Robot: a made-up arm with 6 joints.
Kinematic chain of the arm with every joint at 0, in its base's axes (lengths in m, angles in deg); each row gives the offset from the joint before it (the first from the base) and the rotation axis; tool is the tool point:
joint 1: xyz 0 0 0.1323 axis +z
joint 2: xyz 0 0 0 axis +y
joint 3: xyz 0 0 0.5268 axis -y
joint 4: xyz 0 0 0 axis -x
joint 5: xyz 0.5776 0 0 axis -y
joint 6: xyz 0 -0.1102 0 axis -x
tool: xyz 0 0 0
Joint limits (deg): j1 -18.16..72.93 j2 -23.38..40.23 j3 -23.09..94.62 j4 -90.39..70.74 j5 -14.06..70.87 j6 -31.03..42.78
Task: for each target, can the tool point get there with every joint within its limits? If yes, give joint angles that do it. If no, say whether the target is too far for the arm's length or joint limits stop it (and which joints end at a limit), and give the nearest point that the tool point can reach.
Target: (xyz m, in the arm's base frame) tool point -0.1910 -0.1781 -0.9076
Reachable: no: joint limits stop it (at a limit: joint 1, joint 2, joint 3) | nearest point 0.4710 -0.1789 -0.0300 | short by 1.099 m
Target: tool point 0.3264 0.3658 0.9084
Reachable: yes | joints 60.29 -4.61 25.15 -21.91 62.86 -23.31
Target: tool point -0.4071 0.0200 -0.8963
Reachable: no: joint limits stop it (at a limit: joint 1, joint 2, joint 3, joint 4) | nearest point 0.1464 0.4793 -0.0311 | short by 1.125 m
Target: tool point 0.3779 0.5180 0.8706
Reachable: yes | joints 62.06 10.64 39.08 -34.24 51.15 19.49
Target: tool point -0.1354 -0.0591 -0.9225
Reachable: no: joint limits stop it (at a limit: joint 1, joint 2, joint 3, joint 4) | nearest point 0.1464 0.4793 -0.0311 | short by 1.079 m
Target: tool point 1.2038 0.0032 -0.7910
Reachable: no: too far | nearest point 0.6612 0.0018 0.0418 | short by 0.994 m
